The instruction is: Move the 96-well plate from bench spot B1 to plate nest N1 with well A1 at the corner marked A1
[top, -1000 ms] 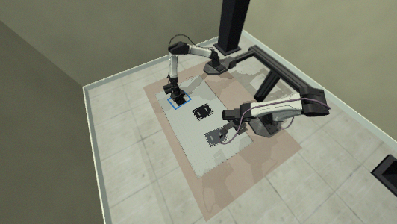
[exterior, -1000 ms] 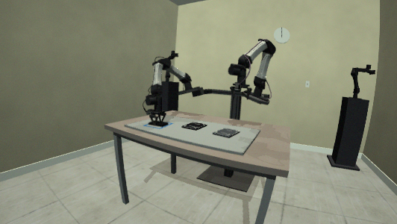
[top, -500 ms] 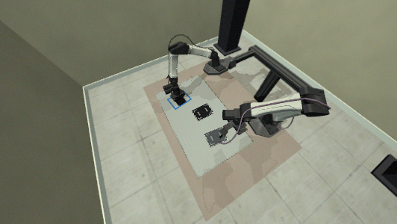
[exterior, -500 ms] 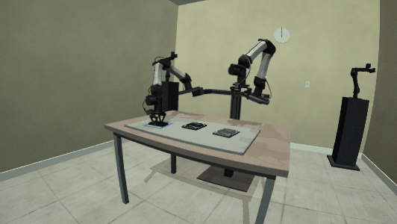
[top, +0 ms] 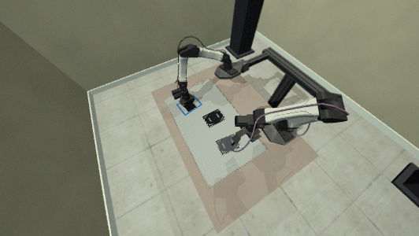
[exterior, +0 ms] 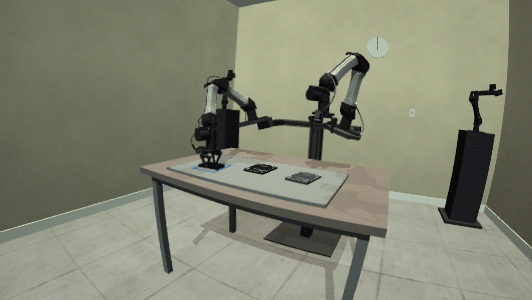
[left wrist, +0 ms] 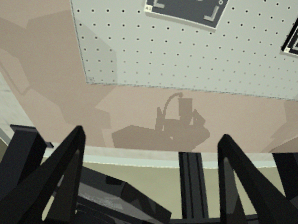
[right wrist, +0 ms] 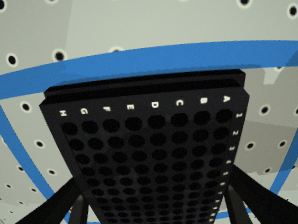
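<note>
Right now the black 96-well plate is right at my right hand. Round my right hand: grey nest 11 cm behind, 50 cm to the left; then A1 label 18 cm behind, 56 cm to the left.
</note>
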